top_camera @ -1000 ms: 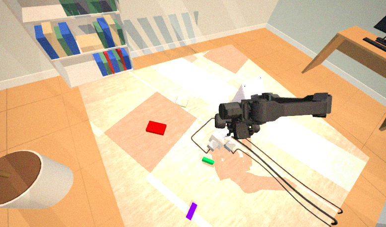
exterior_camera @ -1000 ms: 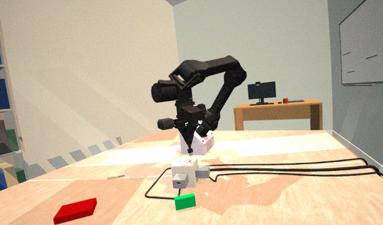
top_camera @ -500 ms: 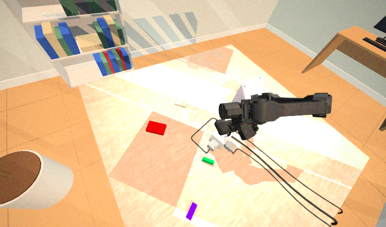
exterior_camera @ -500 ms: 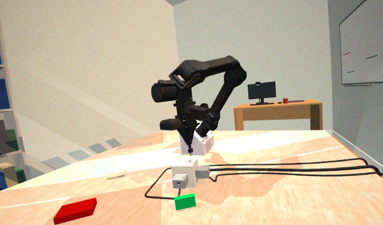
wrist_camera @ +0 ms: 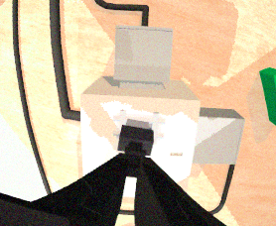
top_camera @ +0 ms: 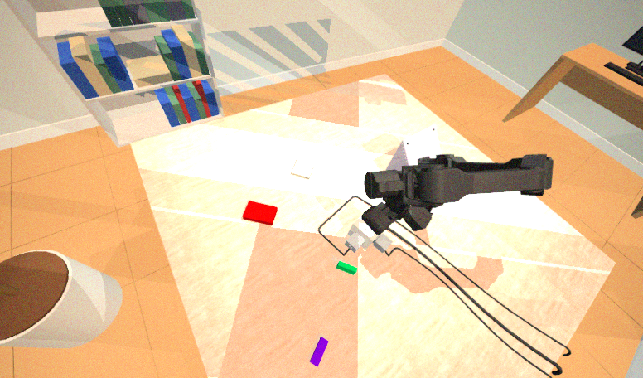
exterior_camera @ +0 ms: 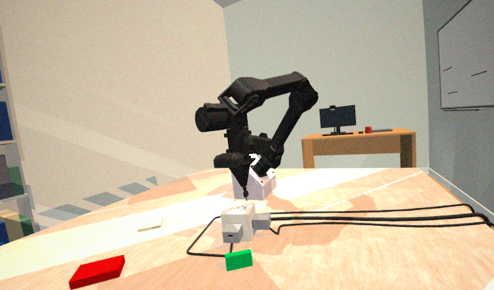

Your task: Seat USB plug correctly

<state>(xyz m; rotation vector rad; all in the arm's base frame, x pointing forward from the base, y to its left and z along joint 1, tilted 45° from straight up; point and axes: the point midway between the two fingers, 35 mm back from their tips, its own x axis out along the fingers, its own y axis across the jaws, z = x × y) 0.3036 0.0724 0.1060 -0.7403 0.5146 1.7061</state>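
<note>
Right now my gripper tip is 2 cm above the dark USB plug. Round my gripper tip: purple block: 29 cm ahead, 19 cm to the left, 13 cm below; then USB socket: 7 cm below; then green block: 12 cm below, 12 cm ahead, 5 cm to the left.
</note>
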